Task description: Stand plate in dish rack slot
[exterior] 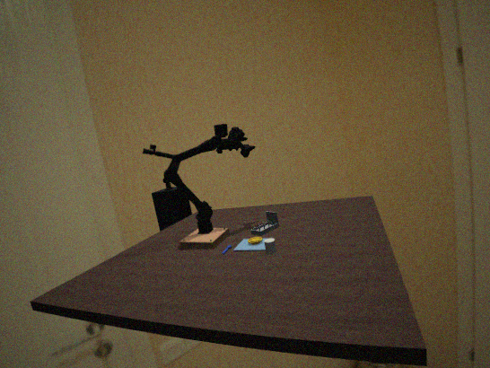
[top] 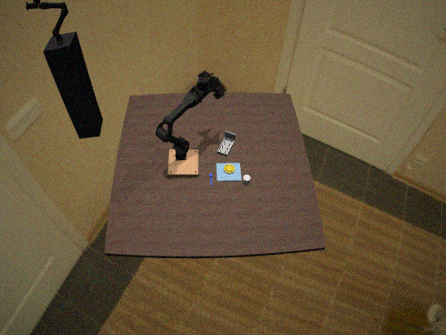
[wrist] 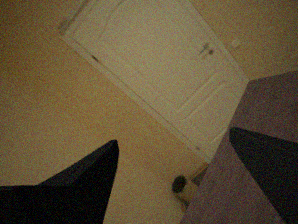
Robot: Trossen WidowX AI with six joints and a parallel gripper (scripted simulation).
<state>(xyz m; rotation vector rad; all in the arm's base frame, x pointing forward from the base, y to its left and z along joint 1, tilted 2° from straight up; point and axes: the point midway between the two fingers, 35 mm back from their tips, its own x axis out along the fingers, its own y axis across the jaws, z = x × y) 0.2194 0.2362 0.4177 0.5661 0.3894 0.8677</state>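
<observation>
Now: gripper tip 40 mm short of the yellow plate, 360 mm to the left of it and 440 mm above it. Also, from my gripper tip: light blue mat (40 mm ahead, 370 mm to the right, 450 mm below); white cup (140 mm ahead, 460 mm to the right, 430 mm below); grey dish rack (50 mm ahead, 180 mm to the right, 430 mm below).
</observation>
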